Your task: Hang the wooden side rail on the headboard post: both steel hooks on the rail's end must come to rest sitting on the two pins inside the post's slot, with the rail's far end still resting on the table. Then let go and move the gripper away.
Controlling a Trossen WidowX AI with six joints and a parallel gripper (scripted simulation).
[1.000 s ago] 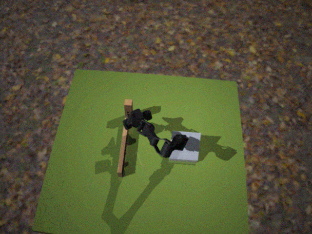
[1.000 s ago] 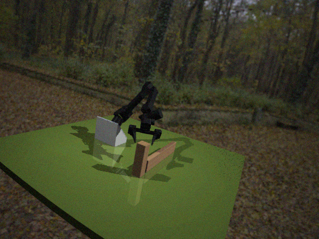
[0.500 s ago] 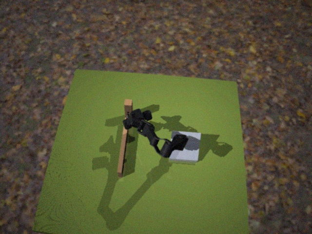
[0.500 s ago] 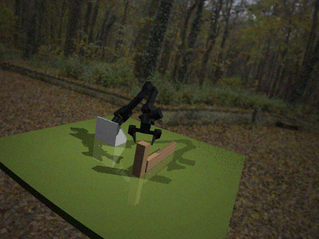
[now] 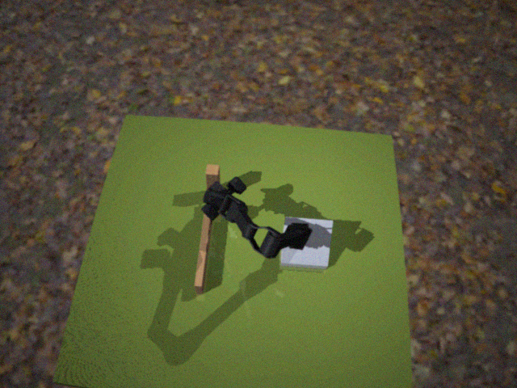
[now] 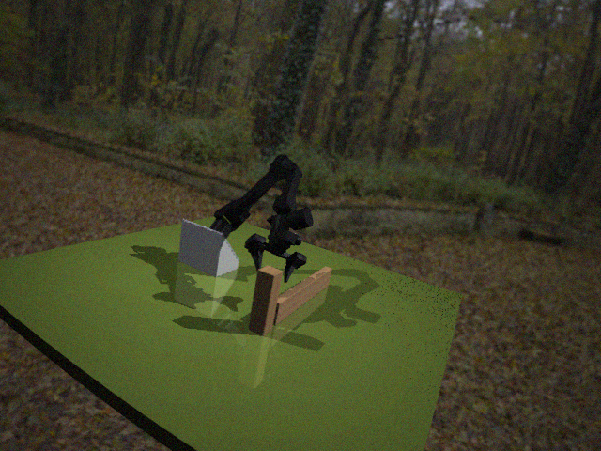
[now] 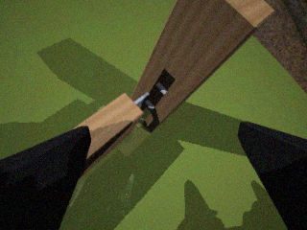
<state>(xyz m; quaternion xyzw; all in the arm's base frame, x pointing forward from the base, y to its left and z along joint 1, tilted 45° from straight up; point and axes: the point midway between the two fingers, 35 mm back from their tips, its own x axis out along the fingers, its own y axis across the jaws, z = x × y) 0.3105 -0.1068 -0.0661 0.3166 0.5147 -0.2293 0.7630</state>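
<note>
My gripper tip is now 30 mm short of the wooden headboard post, 80 mm to the left of it and 40 mm above it.
</note>
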